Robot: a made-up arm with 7 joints. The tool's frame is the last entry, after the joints.
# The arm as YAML. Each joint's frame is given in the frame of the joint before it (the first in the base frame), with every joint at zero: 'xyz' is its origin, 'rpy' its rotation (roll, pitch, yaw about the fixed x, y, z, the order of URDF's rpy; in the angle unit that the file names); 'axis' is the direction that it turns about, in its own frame. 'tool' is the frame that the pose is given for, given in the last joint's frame.
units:
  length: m
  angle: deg
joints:
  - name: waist
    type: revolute
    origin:
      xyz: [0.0, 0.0, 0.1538]
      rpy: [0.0, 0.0, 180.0]
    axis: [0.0, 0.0, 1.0]
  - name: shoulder
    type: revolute
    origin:
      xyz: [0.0, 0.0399, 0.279]
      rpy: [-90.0, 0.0, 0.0]
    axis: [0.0, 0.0, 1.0]
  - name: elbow
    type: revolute
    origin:
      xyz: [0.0, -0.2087, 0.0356]
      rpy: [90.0, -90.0, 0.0]
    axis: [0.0, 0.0, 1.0]
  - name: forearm
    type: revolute
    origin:
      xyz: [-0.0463, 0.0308, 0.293]
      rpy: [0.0, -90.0, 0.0]
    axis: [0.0, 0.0, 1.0]
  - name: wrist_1
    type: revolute
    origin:
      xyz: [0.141, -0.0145, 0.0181]
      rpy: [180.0, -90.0, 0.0]
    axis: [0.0, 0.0, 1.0]
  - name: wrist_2
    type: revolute
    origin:
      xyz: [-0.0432, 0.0, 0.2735]
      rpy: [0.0, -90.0, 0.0]
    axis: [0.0, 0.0, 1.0]
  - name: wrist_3
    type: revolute
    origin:
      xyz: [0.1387, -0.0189, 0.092]
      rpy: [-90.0, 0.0, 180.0]
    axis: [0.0, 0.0, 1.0]
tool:
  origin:
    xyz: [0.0, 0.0, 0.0]
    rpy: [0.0, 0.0, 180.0]
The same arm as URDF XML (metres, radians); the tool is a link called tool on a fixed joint. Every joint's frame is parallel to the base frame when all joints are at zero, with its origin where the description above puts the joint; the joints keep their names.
<robot name="arm">
  <joint name="tool_joint" type="fixed">
    <parent link="link7"/>
    <child link="tool"/>
    <origin xyz="0.0000 0.0000 0.0000" rpy="3.1416 -1.5708 0.0000"/>
  </joint>
  <joint name="wrist_3" type="continuous">
    <parent link="link6"/>
    <child link="link7"/>
    <origin xyz="0.0189 -0.0920 0.1387" rpy="0.0000 0.0000 0.0000"/>
    <axis xyz="1 0 0"/>
  </joint>
  <joint name="wrist_2" type="continuous">
    <parent link="link5"/>
    <child link="link6"/>
    <origin xyz="0.0000 -0.0432 0.2735" rpy="0.0000 0.0000 0.0000"/>
    <axis xyz="0 -1 0"/>
  </joint>
  <joint name="wrist_1" type="continuous">
    <parent link="link4"/>
    <child link="link5"/>
    <origin xyz="-0.0145 0.0181 0.1410" rpy="0.0000 0.0000 0.0000"/>
    <axis xyz="0 0 1"/>
  </joint>
  <joint name="forearm" type="continuous">
    <parent link="link3"/>
    <child link="link4"/>
    <origin xyz="0.0308 0.0463 0.2930" rpy="0.0000 0.0000 0.0000"/>
    <axis xyz="0 1 0"/>
  </joint>
  <joint name="elbow" type="continuous">
    <parent link="link2"/>
    <child link="link3"/>
    <origin xyz="0.0000 -0.0356 0.2087" rpy="0.0000 0.0000 0.0000"/>
    <axis xyz="0 0 1"/>
  </joint>
  <joint name="shoulder" type="continuous">
    <parent link="link1"/>
    <child link="link2"/>
    <origin xyz="0.0000 -0.0399 0.2790" rpy="0.0000 0.0000 0.0000"/>
    <axis xyz="0 -1 0"/>
  </joint>
  <joint name="waist" type="continuous">
    <parent link="base_link"/>
    <child link="link1"/>
    <origin xyz="0.0000 0.0000 0.1538" rpy="0.0000 0.0000 0.0000"/>
    <axis xyz="0 0 1"/>
  </joint>
  <link name="base_link"/>
  <link name="link1"/>
  <link name="link2"/>
  <link name="link3"/>
  <link name="link4"/>
  <link name="link5"/>
  <link name="link6"/>
  <link name="link7"/>
  <link name="tool"/>
</robot>

